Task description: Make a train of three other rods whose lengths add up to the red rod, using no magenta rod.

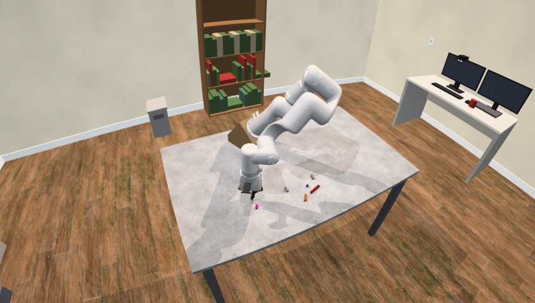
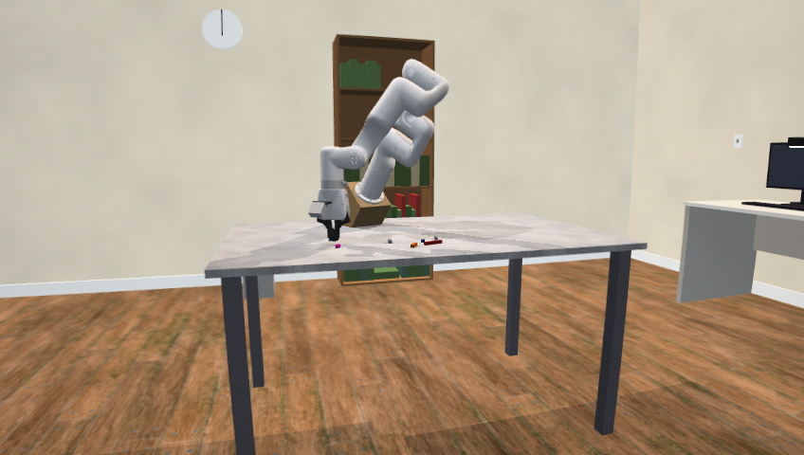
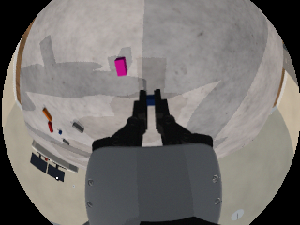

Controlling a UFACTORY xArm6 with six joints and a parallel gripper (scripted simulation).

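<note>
Now: hand 50 mm short of the magenta rod, 10 mm to the right of it and 30 mm above it. Round my hand: red rod 40 mm ahead, 330 mm to the left, 30 mm below; then orange rod 70 mm ahead, 260 mm to the left, 30 mm below.
</note>
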